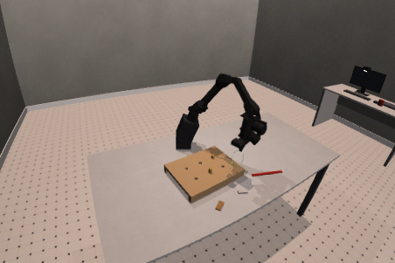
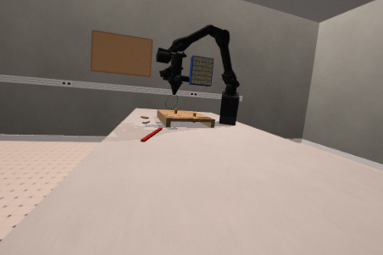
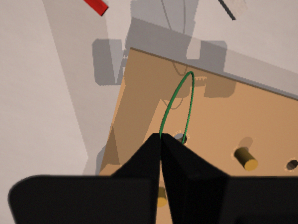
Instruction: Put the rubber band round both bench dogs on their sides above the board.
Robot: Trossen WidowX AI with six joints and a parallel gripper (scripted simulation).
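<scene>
Right now the wooden board is 100 mm behind my hand, 160 mm to the right of it and 170 mm below it. The rest, counted from my hand: domino tile 130 mm ahead, 240 mm to the right, 200 mm below; red stick 110 mm ahead, 170 mm to the left, 200 mm below; small white piece 130 mm ahead, 70 mm to the right, 200 mm below.
</scene>
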